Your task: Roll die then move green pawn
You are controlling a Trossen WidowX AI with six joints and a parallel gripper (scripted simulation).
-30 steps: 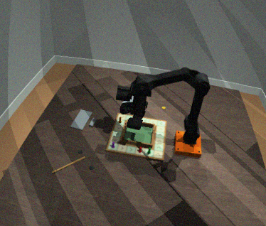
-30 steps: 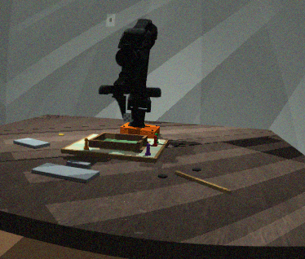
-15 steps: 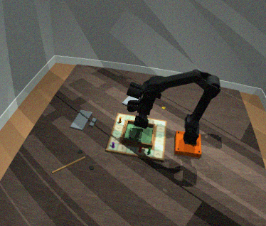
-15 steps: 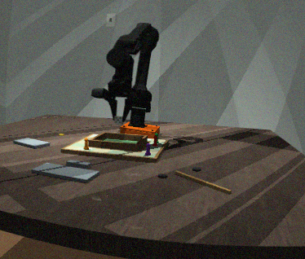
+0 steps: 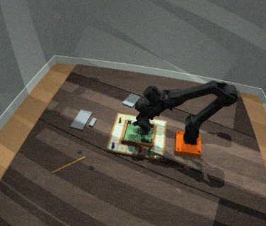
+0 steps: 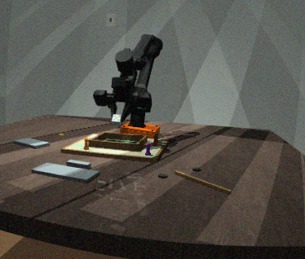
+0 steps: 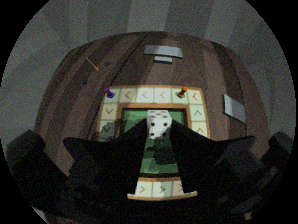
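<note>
The green pawn is 12 cm to the left of my gripper tip, 8 cm behind it and 6 cm below it. Also, from my gripper tip: green-floored tray 8 cm below, 3 cm behind, 1 cm to the left; then red pawn 12 cm to the left, 6 cm below, 4 cm behind; then white die right at my gripper tip.
</note>
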